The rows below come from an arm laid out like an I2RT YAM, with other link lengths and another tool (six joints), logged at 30 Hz.
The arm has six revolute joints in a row. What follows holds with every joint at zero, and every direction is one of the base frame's.
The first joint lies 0.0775 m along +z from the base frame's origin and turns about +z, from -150 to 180 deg.
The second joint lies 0.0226 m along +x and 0.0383 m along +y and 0.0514 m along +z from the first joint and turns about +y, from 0 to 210 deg.
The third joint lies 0.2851 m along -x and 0.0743 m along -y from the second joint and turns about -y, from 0 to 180 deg.
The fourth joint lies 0.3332 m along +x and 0.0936 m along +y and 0.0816 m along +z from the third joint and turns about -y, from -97 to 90 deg.
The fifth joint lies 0.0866 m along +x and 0.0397 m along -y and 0.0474 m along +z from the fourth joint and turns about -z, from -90 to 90 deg.
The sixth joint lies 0.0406 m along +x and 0.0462 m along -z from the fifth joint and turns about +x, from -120 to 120 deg.
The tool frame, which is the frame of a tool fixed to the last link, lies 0.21 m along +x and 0.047 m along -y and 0.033 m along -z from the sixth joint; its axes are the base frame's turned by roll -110.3, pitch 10.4 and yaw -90 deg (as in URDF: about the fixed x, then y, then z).
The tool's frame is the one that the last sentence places.
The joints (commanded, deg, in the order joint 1, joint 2, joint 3, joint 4, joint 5, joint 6), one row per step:
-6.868, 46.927, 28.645, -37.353, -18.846, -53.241
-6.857, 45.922, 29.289, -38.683, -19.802, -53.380
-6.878, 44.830, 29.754, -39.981, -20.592, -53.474
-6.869, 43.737, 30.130, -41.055, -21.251, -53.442
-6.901, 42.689, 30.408, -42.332, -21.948, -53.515
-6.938, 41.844, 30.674, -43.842, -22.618, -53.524
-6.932, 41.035, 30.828, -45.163, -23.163, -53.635
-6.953, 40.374, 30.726, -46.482, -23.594, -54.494
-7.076, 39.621, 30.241, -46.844, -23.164, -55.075
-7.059, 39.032, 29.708, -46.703, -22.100, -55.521
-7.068, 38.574, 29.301, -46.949, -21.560, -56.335
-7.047, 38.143, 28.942, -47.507, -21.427, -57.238
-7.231, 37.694, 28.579, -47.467, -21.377, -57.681
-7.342, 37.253, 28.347, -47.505, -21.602, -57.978
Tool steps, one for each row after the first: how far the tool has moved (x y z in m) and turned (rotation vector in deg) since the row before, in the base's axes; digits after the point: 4 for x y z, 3 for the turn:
-0.0012, 0.0045, 0.0081, 0.665, -0.448, 0.661
-0.0021, 0.0037, 0.0069, 0.559, -0.361, 0.502
-0.0018, 0.0032, 0.0067, 0.506, -0.447, 0.364
-0.0033, 0.0033, 0.0048, 0.516, -0.139, 0.427
-0.0048, 0.0033, 0.0025, 0.586, 0.327, 0.356
-0.0045, 0.0030, 0.0019, 0.424, 0.266, 0.401
-0.0052, 0.0027, -0.0010, -0.036, 0.427, 0.873
-0.0025, -0.0022, -0.0015, -0.666, -0.056, 0.081
-0.0007, -0.0044, -0.0017, -1.150, -0.229, -0.234
-0.0018, -0.0020, -0.0020, -0.876, 0.000, 0.317
-0.0030, 0.0002, -0.0025, -0.552, 0.225, 0.648
-0.0004, -0.0011, -0.0005, -0.302, -0.252, 0.133
-0.0003, 0.0005, 0.0004, -0.001, -0.282, 0.244

